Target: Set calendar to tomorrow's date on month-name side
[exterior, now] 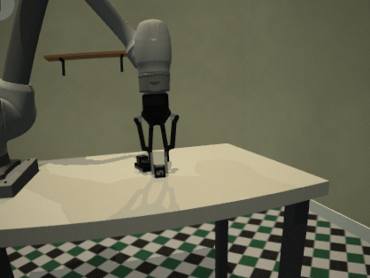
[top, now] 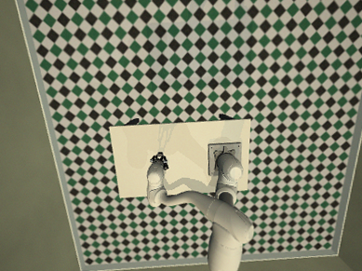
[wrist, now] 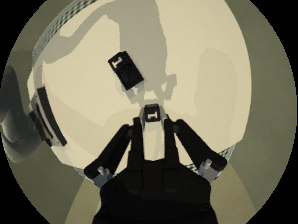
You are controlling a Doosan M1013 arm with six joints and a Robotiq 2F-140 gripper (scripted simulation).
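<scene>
Now: the black calendar cube 3 cm below my hand. Also, from my hand: calendar tray (11 cm to the left, 3 cm below, 3 cm behind).
</scene>
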